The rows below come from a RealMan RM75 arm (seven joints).
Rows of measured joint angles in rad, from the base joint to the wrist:
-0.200 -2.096 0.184 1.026 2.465 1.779 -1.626
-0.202 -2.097 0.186 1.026 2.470 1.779 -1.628
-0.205 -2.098 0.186 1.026 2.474 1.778 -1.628
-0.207 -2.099 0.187 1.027 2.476 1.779 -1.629
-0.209 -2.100 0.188 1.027 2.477 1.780 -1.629
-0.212 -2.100 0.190 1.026 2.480 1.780 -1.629
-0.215 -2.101 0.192 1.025 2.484 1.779 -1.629
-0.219 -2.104 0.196 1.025 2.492 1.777 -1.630
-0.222 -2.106 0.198 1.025 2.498 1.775 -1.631
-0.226 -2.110 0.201 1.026 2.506 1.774 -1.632
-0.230 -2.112 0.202 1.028 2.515 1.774 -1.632
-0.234 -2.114 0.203 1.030 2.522 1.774 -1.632
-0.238 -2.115 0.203 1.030 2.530 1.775 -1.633
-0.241 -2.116 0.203 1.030 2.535 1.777 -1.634
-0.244 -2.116 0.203 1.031 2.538 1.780 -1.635
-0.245 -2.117 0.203 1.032 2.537 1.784 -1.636
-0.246 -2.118 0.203 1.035 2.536 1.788 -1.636
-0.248 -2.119 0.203 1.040 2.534 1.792 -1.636
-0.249 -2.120 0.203 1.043 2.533 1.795 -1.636
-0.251 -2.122 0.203 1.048 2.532 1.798 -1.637
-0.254 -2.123 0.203 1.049 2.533 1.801 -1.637
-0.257 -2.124 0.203 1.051 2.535 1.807 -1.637
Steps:
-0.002 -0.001 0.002 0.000 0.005 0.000 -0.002
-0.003 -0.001 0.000 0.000 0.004 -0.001 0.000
-0.002 -0.001 0.001 0.001 0.002 0.001 -0.001
-0.002 -0.001 0.001 0.000 0.001 0.001 0.000
-0.003 0.000 0.002 -0.001 0.003 0.000 0.000
-0.003 -0.001 0.002 -0.001 0.004 -0.001 0.000
-0.004 -0.003 0.004 0.000 0.008 -0.002 -0.001
-0.003 -0.002 0.002 0.000 0.006 -0.002 -0.001
-0.004 -0.004 0.003 0.001 0.008 -0.001 -0.001
-0.004 -0.002 0.001 0.002 0.009 0.000 0.000
-0.004 -0.002 0.001 0.002 0.007 0.000 0.000
-0.004 -0.001 0.000 0.000 0.008 0.001 -0.001
-0.003 -0.001 0.000 0.000 0.005 0.002 -0.001
-0.003 0.000 0.000 0.001 0.003 0.003 -0.001
-0.001 -0.001 0.000 0.001 -0.001 0.004 -0.001
-0.001 -0.001 0.000 0.003 -0.001 0.004 0.000
-0.002 -0.001 0.000 0.005 -0.002 0.004 0.000
-0.001 -0.001 0.000 0.003 -0.001 0.003 0.000
-0.002 -0.002 0.000 0.005 -0.001 0.003 -0.001
-0.003 -0.001 0.000 0.001 0.001 0.003 0.000
-0.003 -0.001 0.000 0.002 0.002 0.006 0.000

